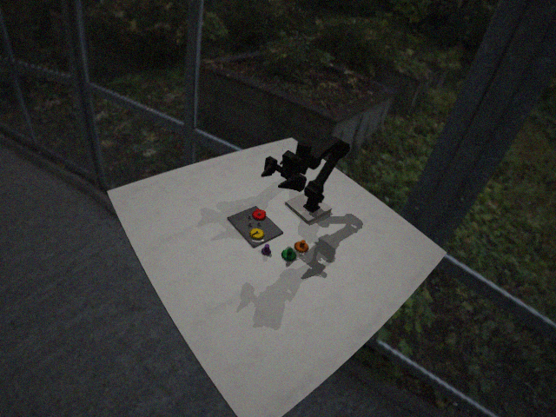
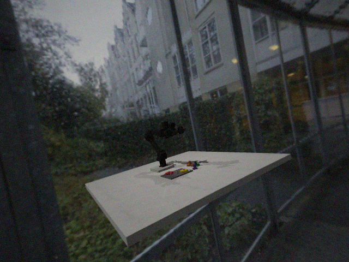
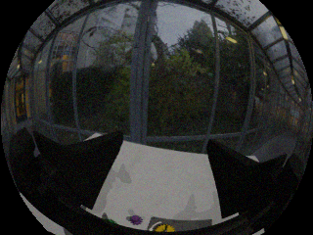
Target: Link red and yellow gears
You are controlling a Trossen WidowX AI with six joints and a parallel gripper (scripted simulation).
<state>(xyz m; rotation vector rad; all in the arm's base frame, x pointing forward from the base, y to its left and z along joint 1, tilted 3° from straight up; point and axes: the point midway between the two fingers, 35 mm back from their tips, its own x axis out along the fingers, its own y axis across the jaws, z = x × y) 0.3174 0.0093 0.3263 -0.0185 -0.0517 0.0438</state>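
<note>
The green gear lies 50 mm behind my gripper tip, 130 mm to the left of it and 320 mm below it. From my gripper tip the other things lie so: yellow gear: 20 mm behind, 40 mm to the right, 320 mm below; then purple gear: 10 mm ahead, 50 mm to the left, 320 mm below; then red gear: 110 mm behind, 120 mm to the right, 320 mm below.
</note>
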